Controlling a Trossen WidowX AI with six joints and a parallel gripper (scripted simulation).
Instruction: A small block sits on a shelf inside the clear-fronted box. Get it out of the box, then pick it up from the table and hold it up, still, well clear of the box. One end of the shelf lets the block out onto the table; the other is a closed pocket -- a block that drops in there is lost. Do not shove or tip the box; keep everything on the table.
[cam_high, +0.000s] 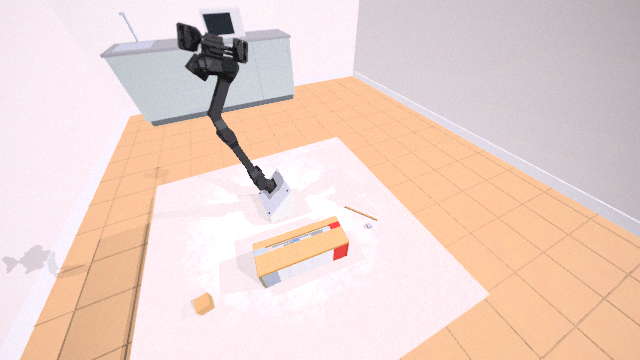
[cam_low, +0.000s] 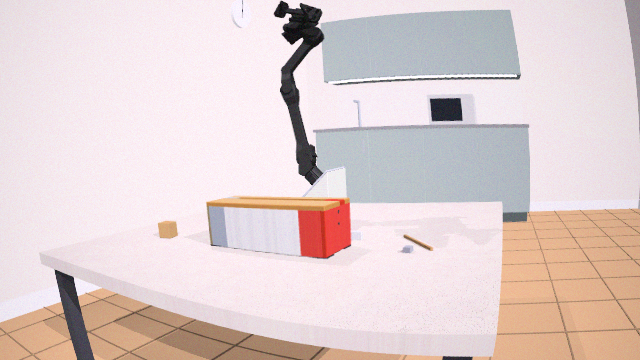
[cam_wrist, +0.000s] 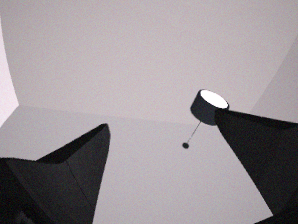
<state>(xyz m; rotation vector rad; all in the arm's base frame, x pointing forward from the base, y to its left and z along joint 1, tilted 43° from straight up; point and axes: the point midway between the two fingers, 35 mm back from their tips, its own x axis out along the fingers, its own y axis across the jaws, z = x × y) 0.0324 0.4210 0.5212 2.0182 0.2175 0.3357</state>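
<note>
The box lies 740 mm below my gripper tip, 240 mm ahead of it and 70 mm to the left of it. From my gripper tip the other things lie so: tan cube: 780 mm below, 360 mm to the right, 290 mm ahead; then blue block: 720 mm below, 250 mm ahead, 50 mm to the left; then thin wooden stick: 800 mm below, 440 mm to the left, 200 mm ahead.
</note>
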